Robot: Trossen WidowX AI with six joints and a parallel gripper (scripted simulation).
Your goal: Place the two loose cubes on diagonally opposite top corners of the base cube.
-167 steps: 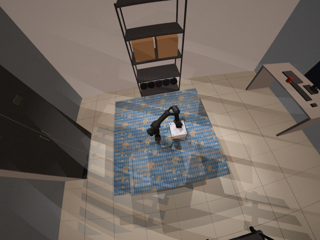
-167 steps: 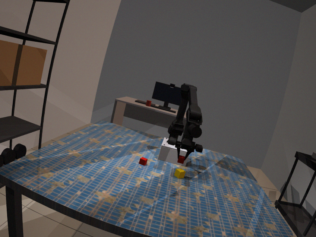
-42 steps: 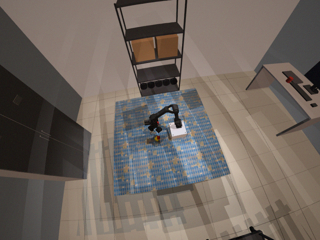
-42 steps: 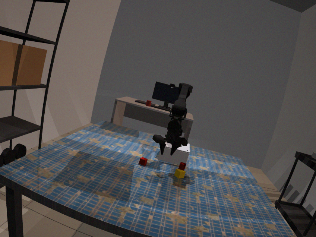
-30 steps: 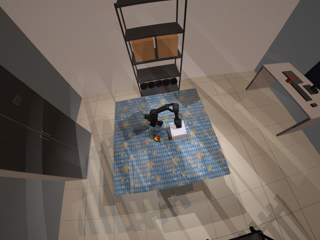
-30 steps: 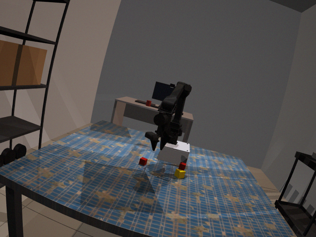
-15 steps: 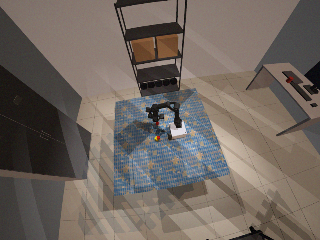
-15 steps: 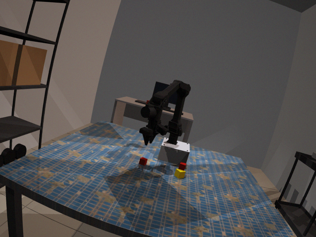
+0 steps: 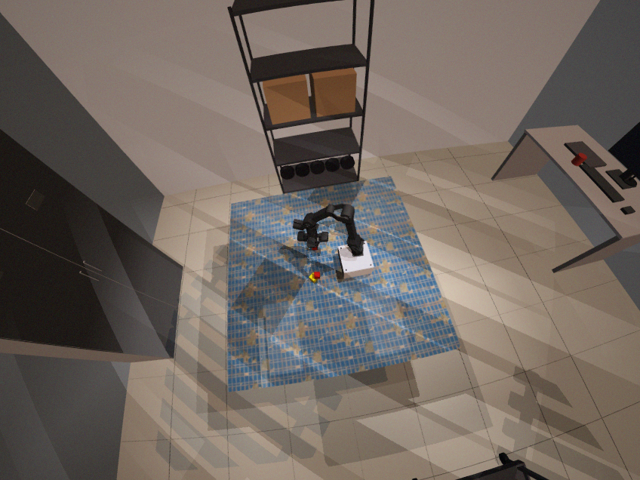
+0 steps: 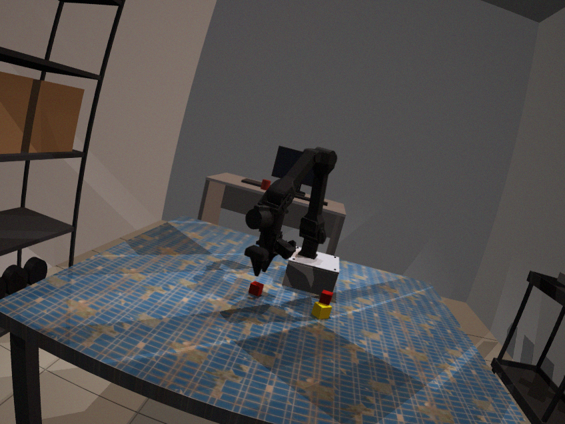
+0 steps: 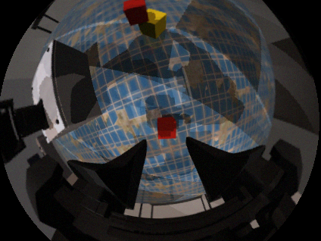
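Now: gripper tip 10 mm short of the yellow cube, 220 mm to the right of it and 50 mm above it.
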